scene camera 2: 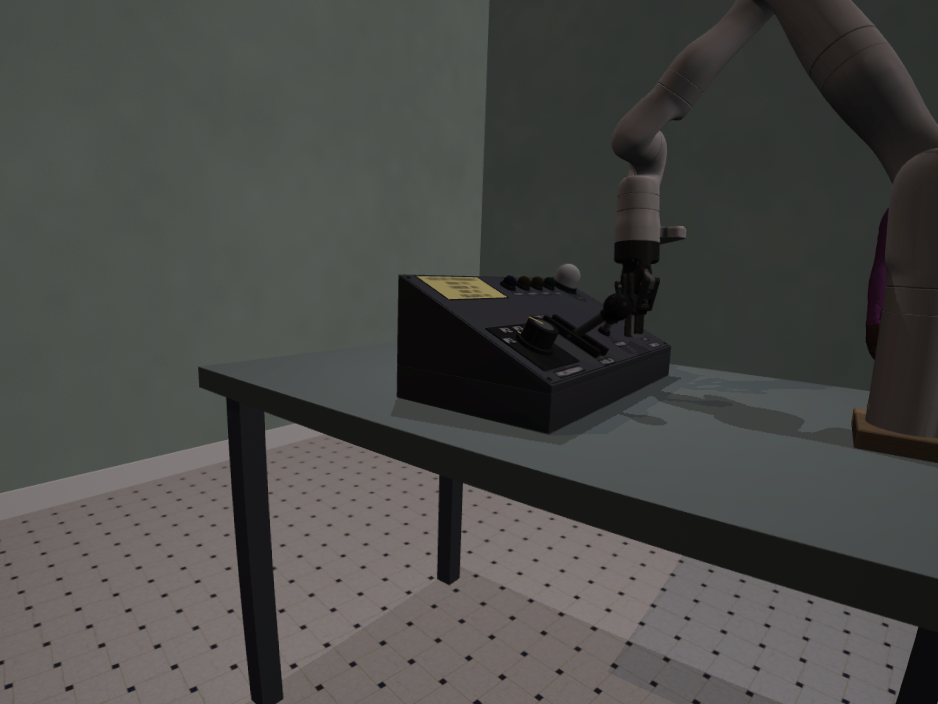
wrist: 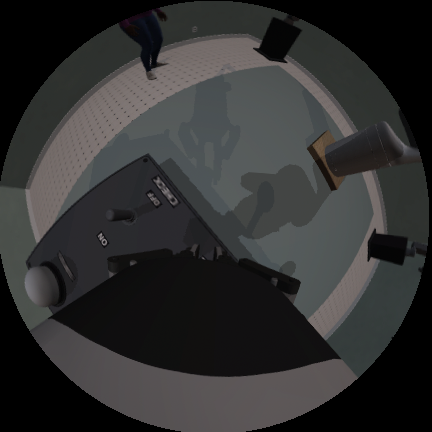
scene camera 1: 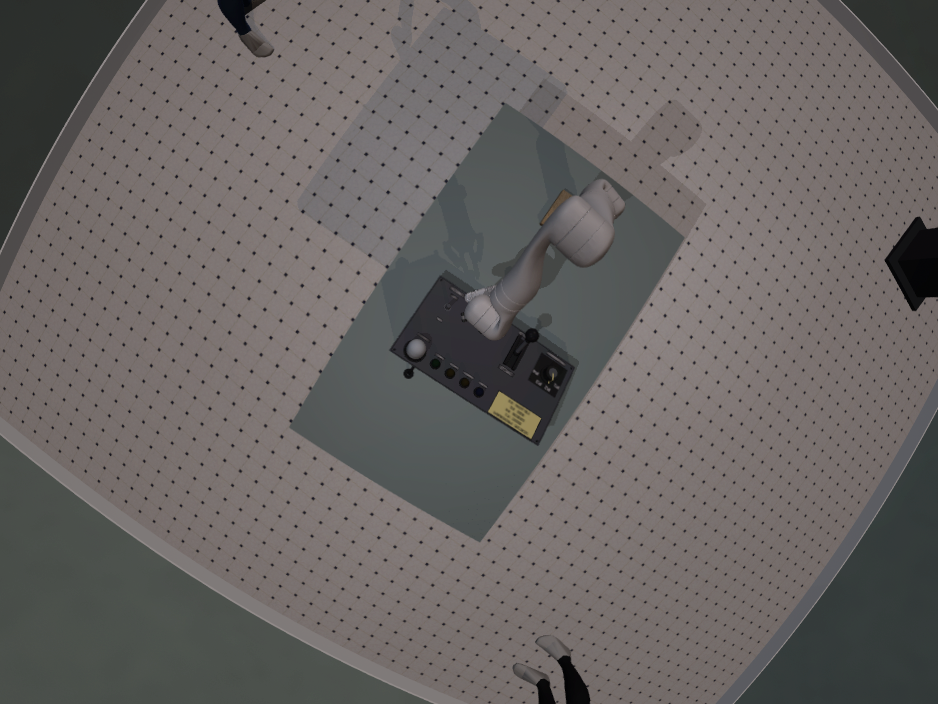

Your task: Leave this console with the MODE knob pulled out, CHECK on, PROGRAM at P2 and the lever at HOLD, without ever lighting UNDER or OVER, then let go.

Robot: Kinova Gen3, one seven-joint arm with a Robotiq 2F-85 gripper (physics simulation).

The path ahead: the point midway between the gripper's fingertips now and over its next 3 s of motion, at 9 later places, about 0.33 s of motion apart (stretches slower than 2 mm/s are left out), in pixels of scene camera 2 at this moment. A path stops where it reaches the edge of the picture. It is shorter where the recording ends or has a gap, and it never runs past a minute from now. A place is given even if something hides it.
The gripper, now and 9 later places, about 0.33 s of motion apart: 633,337; 635,310; 631,301; 627,300; 628,306; 627,308; 628,308; 628,309; 627,318; 626,322
